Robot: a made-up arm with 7 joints. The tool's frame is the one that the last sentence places. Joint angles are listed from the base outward.
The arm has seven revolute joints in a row. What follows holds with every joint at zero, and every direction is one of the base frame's.
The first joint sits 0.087 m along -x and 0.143 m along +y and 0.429 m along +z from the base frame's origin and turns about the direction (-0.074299, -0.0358, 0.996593).
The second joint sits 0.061 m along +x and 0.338 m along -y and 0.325 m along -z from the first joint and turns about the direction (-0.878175, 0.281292, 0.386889).
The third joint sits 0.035 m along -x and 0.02 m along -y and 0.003 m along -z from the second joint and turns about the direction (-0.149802, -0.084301, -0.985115).
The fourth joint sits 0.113 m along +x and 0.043 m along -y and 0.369 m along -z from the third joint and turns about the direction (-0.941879, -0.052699, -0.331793).
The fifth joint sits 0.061 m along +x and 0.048 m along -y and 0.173 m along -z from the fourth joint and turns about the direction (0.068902, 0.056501, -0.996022).
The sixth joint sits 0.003 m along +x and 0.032 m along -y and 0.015 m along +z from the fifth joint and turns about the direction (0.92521, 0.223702, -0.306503).
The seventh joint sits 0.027 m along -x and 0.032 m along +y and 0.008 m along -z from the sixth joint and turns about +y.
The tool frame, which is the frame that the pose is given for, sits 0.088 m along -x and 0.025 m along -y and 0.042 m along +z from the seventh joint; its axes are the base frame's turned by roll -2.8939, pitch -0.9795 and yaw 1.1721 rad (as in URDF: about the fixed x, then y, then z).
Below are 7 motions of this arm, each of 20 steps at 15 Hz.
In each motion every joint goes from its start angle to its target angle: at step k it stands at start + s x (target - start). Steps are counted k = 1, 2, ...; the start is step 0. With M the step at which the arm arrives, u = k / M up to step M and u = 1 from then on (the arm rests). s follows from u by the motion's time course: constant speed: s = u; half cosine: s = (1 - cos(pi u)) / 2; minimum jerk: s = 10 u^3 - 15 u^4 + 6 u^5.
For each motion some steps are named. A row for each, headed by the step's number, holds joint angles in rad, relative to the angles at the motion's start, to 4 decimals.
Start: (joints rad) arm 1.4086 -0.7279 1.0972 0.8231 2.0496 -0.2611 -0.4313
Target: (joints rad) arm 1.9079 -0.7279 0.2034 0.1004 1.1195 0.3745 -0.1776
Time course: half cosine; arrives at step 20
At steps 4, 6, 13, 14, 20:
4: 0.0477 0.0000 -0.0854 -0.0690 -0.0888 0.0607 0.0242
6: 0.1029 0.0000 -0.1842 -0.1490 -0.1917 0.1310 0.0523
13: 0.3630 0.0000 -0.6498 -0.5254 -0.6762 0.4621 0.1844
14: 0.3964 0.0000 -0.7096 -0.5737 -0.7384 0.5046 0.2014
20: 0.4993 0.0000 -0.8938 -0.7227 -0.9301 0.6356 0.2537

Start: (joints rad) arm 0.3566 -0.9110 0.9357 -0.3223 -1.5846 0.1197 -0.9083
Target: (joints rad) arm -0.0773 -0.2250 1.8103 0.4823 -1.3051 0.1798 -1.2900
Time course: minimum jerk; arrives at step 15
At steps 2, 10, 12, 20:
2: -0.0083 0.0132 0.0168 0.0155 0.0054 0.0012 -0.0073
10: -0.3428 0.5420 0.6910 0.6357 0.2208 0.0475 -0.3016
12: -0.4088 0.6463 0.8239 0.7580 0.2633 0.0566 -0.3596
20: -0.4339 0.6860 0.8746 0.8046 0.2795 0.0601 -0.3817

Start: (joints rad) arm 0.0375 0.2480 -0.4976 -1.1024 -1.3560 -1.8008 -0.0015
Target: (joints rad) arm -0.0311 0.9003 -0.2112 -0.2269 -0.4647 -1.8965 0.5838
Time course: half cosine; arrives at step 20
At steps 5, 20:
5: -0.0100 0.0955 0.0419 0.1282 0.1305 -0.0140 0.0857
20: -0.0686 0.6523 0.2864 0.8755 0.8913 -0.0957 0.5853

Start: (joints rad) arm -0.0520 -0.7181 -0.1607 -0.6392 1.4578 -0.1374 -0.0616
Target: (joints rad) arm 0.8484 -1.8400 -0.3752 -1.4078 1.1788 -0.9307 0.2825
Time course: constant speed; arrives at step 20
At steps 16, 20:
16: 0.7203 -0.8975 -0.1716 -0.6149 -0.2232 -0.6346 0.2753
20: 0.9004 -1.1219 -0.2145 -0.7686 -0.2790 -0.7933 0.3441

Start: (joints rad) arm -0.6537 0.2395 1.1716 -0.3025 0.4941 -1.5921 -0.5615
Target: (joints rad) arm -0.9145 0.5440 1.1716 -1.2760 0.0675 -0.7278 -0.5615
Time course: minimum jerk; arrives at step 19
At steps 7, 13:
7: -0.0690 0.0805 0.0000 -0.2574 -0.1128 0.2286 0.0000
13: -0.2127 0.2483 0.0000 -0.7938 -0.3479 0.7048 0.0000

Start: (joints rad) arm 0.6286 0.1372 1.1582 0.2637 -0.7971 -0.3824 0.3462
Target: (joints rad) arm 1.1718 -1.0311 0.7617 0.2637 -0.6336 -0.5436 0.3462
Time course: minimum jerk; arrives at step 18
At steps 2, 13, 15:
2: 0.0063 -0.0135 -0.0046 0.0000 0.0019 -0.0019 0.0000
13: 0.4699 -1.0106 -0.3430 0.0000 0.1414 -0.1394 0.0000
15: 0.5239 -1.1268 -0.3824 0.0000 0.1577 -0.1555 0.0000

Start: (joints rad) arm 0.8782 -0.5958 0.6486 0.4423 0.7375 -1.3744 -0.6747
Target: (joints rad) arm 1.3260 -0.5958 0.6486 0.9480 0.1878 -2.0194 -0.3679
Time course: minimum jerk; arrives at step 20
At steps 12, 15, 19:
12: 0.3057 0.0000 0.0000 0.3452 -0.3752 -0.4403 0.2094
15: 0.4014 0.0000 0.0000 0.4534 -0.4928 -0.5782 0.2750
19: 0.4473 0.0000 0.0000 0.5051 -0.5491 -0.6443 0.3064

